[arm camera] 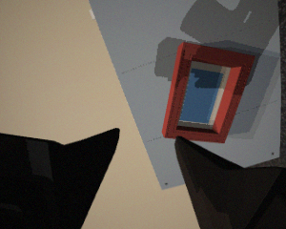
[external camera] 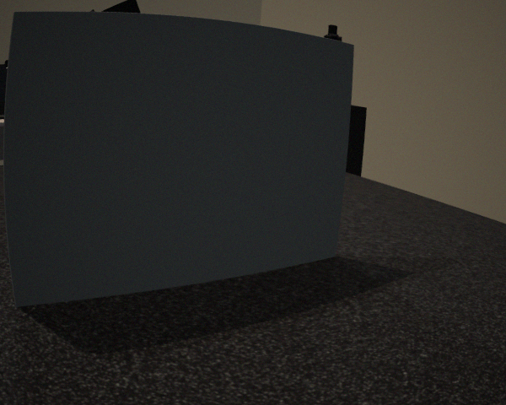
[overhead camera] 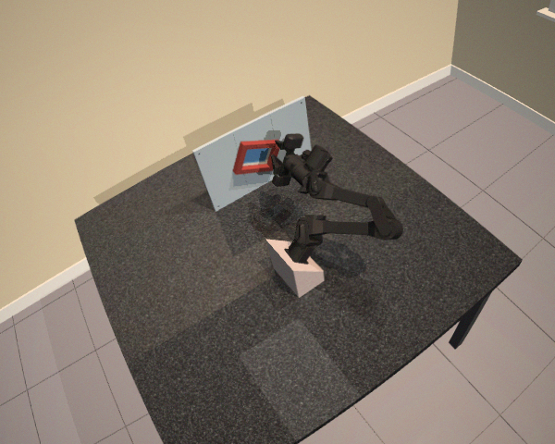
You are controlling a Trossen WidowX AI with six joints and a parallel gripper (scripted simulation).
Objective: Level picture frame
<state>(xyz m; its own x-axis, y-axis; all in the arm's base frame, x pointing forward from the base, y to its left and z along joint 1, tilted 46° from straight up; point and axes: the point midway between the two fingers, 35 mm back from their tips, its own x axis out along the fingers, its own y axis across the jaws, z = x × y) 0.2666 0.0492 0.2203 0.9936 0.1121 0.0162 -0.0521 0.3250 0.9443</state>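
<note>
The picture frame lies 130 mm ahead of my gripper tip, 30 mm to the left of it and 110 mm below it. The rest, counted from my gripper tip: grey wall panel (140 mm ahead, 10 mm to the left, 120 mm below).
</note>
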